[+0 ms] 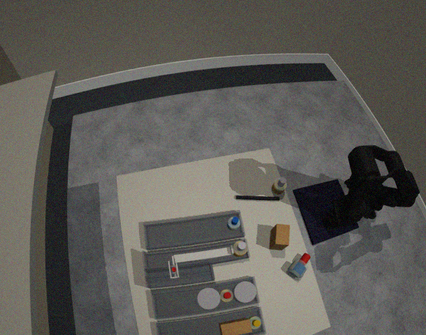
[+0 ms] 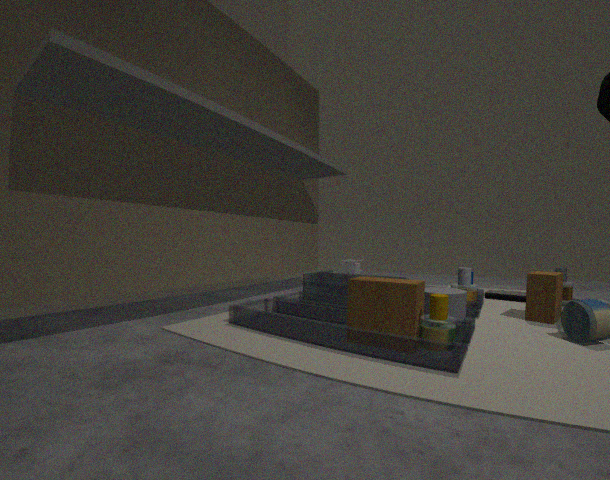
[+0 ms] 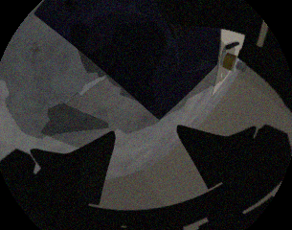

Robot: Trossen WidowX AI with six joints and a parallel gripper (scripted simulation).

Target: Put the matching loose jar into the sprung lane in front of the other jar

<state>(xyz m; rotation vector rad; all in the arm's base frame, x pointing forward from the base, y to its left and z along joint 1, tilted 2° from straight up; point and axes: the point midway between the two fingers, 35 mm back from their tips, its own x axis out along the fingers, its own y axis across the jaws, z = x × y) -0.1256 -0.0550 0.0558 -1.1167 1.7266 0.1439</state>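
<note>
The black rod is 340 mm ahead of my gripper tip, 80 mm to the right of it and 20 mm below it. The rest, counted from my gripper tip: red mark: 650 mm ahead, 60 mm to the left, 40 mm above.
</note>
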